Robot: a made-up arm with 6 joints.
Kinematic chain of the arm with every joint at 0, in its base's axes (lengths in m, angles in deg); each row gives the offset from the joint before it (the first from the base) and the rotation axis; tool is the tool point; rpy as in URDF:
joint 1: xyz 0 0 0.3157 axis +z
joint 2: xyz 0 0 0 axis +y
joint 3: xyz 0.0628 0 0.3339 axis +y
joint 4: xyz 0.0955 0 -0.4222 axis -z
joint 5: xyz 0 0 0 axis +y
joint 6: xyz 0.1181 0 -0.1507 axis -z
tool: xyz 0 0 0 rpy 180 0 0
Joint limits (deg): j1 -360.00..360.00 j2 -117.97..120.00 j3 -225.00..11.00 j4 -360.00..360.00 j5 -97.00..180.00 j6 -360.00..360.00
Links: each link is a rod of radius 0.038 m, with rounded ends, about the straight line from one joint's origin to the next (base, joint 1, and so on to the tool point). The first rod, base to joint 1, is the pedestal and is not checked.
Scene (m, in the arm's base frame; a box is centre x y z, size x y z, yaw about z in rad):
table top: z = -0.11
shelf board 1: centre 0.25 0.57 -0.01 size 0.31 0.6 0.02 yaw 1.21
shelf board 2: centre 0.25 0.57 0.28 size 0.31 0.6 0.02 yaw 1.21
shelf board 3: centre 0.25 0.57 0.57 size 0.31 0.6 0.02 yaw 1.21
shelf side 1: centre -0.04 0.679 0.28 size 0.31 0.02 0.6 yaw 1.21
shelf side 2: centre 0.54 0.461 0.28 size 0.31 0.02 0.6 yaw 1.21
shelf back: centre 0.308 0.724 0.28 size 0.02 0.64 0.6 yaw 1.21
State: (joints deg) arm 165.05 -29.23 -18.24 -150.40 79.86 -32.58
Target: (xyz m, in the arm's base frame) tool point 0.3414 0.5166 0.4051
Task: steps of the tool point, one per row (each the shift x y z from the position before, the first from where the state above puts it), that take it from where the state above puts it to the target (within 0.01 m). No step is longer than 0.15 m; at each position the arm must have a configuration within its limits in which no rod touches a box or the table.
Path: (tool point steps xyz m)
1: 0.0664 0.0984 0.0007
2: 0.0897 0.0761 0.0003
3: 0.1057 0.0483 -0.0001
4: 0.1133 0.0173 -0.0004
5: 0.1118 -0.0144 -0.0009
6: 0.1015 -0.0440 -0.0010
7: 0.0833 -0.0691 -0.0014
8: 0.0263 0.0777 0.0139
9: 0.0289 0.0769 0.0000
10: 0.0307 0.0730 -0.0138

